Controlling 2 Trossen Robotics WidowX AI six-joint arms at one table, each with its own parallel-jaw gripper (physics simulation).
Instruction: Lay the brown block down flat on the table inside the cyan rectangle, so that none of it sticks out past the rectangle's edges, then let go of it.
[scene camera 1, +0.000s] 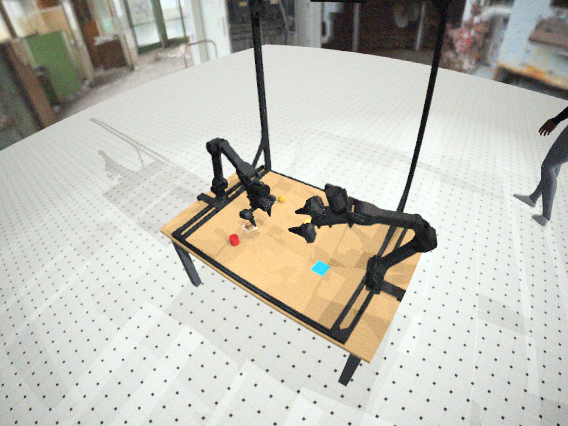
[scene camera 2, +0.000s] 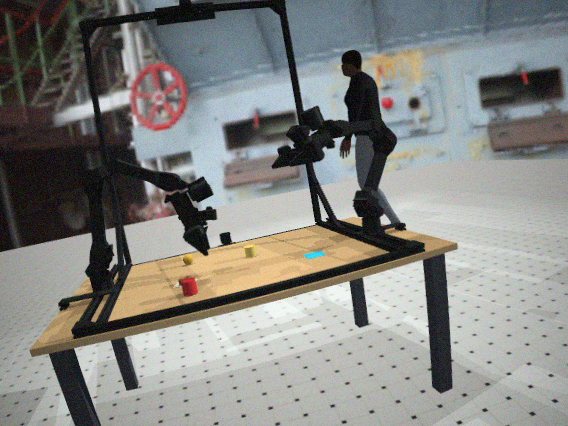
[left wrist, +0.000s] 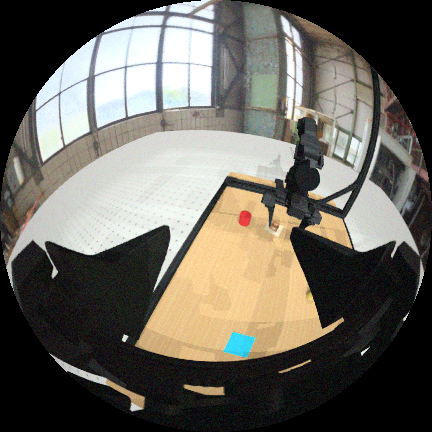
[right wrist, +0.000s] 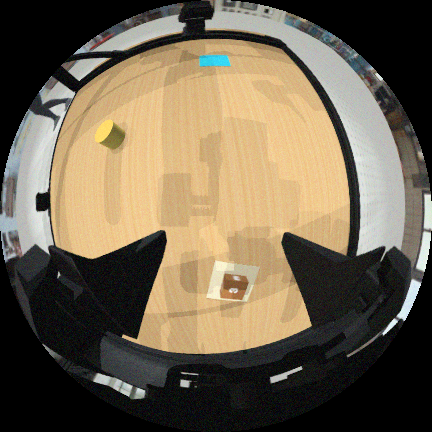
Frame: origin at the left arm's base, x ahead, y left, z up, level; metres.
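Seen in the pictures: left gripper, fingertip midpoint: (scene camera 1: 291, 220) (scene camera 2: 280, 166) (left wrist: 233, 232); right gripper, fingertip midpoint: (scene camera 1: 262, 221) (scene camera 2: 208, 252) (left wrist: 282, 231) (right wrist: 226, 237); left arm's base, link origin: (scene camera 1: 373, 284) (scene camera 2: 372, 232) (right wrist: 195, 31); right arm's base, link origin: (scene camera 1: 221, 198) (scene camera 2: 103, 289).
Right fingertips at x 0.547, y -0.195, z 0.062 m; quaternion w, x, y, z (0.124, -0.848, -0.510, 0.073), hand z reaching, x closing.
Pixels of each thing's top centre, then the offset from my right fingertips to it. "spot": a spot on its surface instead.
- brown block, top centre: (right wrist: 234, 290) (left wrist: 274, 223) (scene camera 1: 248, 224) 0.023 m right, 0.090 m ahead, 0.062 m down
- pale square, surface spot: (right wrist: 215, 280) spot: 0.042 m right, 0.074 m ahead, 0.080 m down
- cyan rectangle, surface spot: (right wrist: 215, 61) (left wrist: 240, 340) (scene camera 2: 311, 255) (scene camera 1: 318, 267) spot: 0.141 m left, 0.297 m back, 0.080 m down
- red cylinder, top centre: (scene camera 2: 187, 280) (left wrist: 245, 213) (scene camera 1: 233, 237) 0.097 m left, 0.119 m ahead, 0.039 m down
- yellow cylinder, top centre: (right wrist: 102, 130) (scene camera 2: 249, 246) 0.092 m right, 0.199 m back, 0.042 m down
- orange-yellow ball, top centre: (scene camera 2: 187, 254) (scene camera 1: 281, 196) 0.253 m right, 0.014 m back, 0.042 m down
The brown block (scene camera 1: 249, 226) (left wrist: 274, 226) (right wrist: 234, 287) stands on a pale square (right wrist: 215, 280), with small white marks on its faces. In scene camera 2 it is hidden behind the red cylinder. My right gripper (scene camera 1: 261, 219) (left wrist: 282, 230) (right wrist: 226, 237) is open and empty, pointing down above the block, which shows between and below its fingers in the right wrist view. The cyan rectangle (scene camera 1: 320, 268) (scene camera 2: 314, 255) (left wrist: 239, 344) (right wrist: 215, 61) lies bare on the table, well away from the block. My left gripper (scene camera 1: 293, 220) (left wrist: 233, 232) is open and empty, high above the table.
A red cylinder (scene camera 1: 234, 240) (scene camera 2: 189, 287) (left wrist: 245, 218) stands near the block. A yellow cylinder (scene camera 2: 250, 251) (right wrist: 106, 134) stands farther back, and an orange-yellow ball (scene camera 1: 282, 199) (scene camera 2: 188, 259) lies at the back left. Black rails (scene camera 1: 260, 295) edge the table.
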